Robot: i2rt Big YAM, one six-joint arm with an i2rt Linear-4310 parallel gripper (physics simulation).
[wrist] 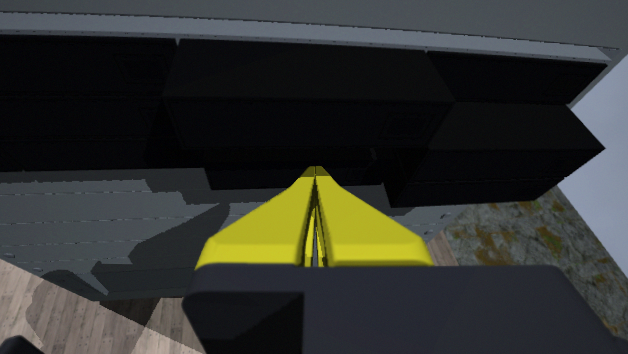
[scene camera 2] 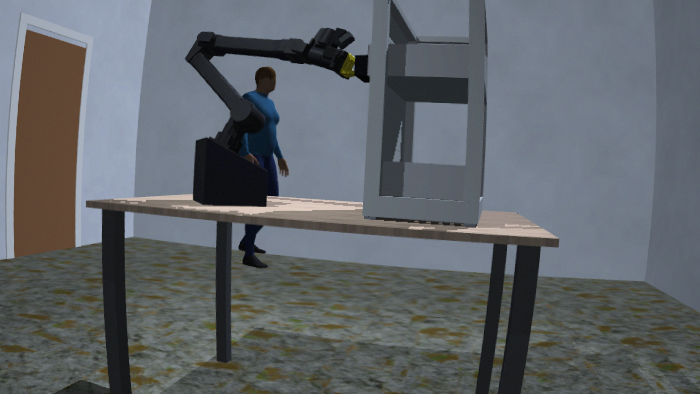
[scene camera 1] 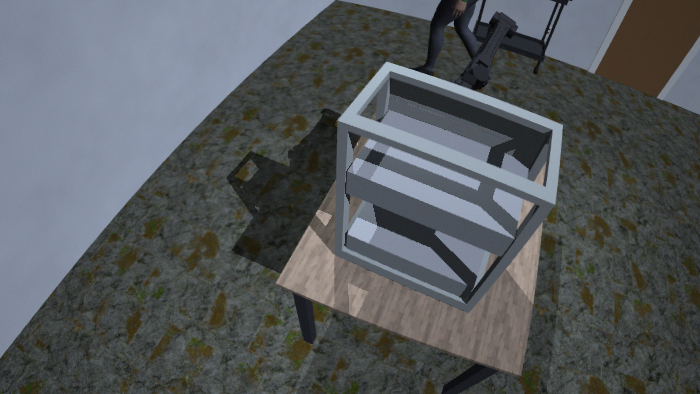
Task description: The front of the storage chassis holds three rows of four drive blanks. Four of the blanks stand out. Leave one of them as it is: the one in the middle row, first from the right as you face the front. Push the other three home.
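Places are measured from the arm's base along level axes (x right, y ahead, z up), in centimetres.
Pixels of known places: gripper, fingertip midpoint: point(wrist: 315, 177); arm's base at its link origin: point(scene camera 2: 223, 151).
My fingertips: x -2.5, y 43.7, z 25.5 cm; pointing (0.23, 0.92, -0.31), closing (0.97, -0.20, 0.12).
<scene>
For each thing: its top centre in the pictures, then the offset to it from my fingertips. Level surfaces: height alone.
- middle-row blank at its top centre: point(wrist: 473, 77) dx +11.4, dy +5.6, dz +1.2 cm
- bottom-row blank at its top centre: point(wrist: 451, 111) dx +11.4, dy +5.6, dz -1.6 cm
- wooden table at its surface level: dz -41.7 cm
The grey storage chassis point(scene camera 1: 425, 214) point(scene camera 2: 375, 125) point(wrist: 300, 12) stands upright on the table; its dark front shows in the wrist view. The top-row blank second from the right point(wrist: 310, 122) stands out clearly. In the rightmost column, the middle-row blank point(wrist: 500, 165) and the bottom-row blank point(wrist: 470, 194) both stand out, while the top one point(wrist: 515, 75) sits back. The bottom-row blank second from the right point(wrist: 260, 178) sits deeper than these. My gripper point(scene camera 2: 353, 67) point(wrist: 315, 177) is shut and empty, its tips below the top protruding blank and left of the right column. Contact is not clear.
The wooden table point(scene camera 1: 400, 320) point(scene camera 2: 310, 220) point(wrist: 65, 315) carries the chassis and the arm's dark base point(scene camera 2: 230, 175). A person point(scene camera 1: 440, 35) point(scene camera 2: 265, 120) stands behind the arm. A dark cart point(scene camera 1: 522, 47) is near the wall. The protruding right-column blanks flank the fingers.
</scene>
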